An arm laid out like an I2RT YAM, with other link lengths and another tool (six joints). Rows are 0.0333 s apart.
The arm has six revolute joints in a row. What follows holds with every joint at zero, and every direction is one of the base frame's. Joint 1 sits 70.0 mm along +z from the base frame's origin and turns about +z. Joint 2 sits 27.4 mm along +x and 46.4 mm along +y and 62.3 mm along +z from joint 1 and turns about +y. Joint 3 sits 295.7 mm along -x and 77.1 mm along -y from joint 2 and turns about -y. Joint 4 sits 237.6 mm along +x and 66.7 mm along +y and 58.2 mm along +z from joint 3 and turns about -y. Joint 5 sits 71.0 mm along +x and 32.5 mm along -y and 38.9 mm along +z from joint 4 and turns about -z. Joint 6 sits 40.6 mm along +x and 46.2 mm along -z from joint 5 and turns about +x. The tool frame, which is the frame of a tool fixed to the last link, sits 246.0 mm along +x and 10.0 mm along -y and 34.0 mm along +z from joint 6; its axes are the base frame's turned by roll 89.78, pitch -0.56 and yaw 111.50 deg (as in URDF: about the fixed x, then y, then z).
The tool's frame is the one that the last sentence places.
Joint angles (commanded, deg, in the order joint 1, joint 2, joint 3, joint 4, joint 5, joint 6), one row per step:
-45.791, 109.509, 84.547, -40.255, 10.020, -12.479
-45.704, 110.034, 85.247, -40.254, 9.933, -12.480
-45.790, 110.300, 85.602, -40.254, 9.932, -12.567
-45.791, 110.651, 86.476, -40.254, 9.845, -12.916
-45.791, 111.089, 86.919, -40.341, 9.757, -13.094
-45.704, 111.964, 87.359, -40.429, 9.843, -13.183
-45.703, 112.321, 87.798, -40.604, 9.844, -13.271
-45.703, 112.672, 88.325, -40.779, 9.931, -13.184
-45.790, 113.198, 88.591, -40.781, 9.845, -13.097
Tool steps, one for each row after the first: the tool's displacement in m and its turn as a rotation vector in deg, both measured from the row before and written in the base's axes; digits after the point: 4 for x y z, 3 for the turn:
0.0035, -0.0018, 0.0003, -0.071, -0.179, 0.124
0.0007, -0.0018, 0.0002, -0.078, -0.026, -0.008
0.0039, -0.0031, 0.0031, -0.380, -0.274, 0.347
0.0016, -0.0009, -0.0011, 0.083, 0.076, 0.196
0.0011, -0.0005, -0.0050, 0.305, 0.458, 0.130
0.0009, -0.0009, -0.0006, 0.051, 0.102, 0.079
0.0009, -0.0016, 0.0001, -0.041, 0.020, -0.114
0.0002, -0.0009, -0.0030, 0.256, 0.091, -0.129

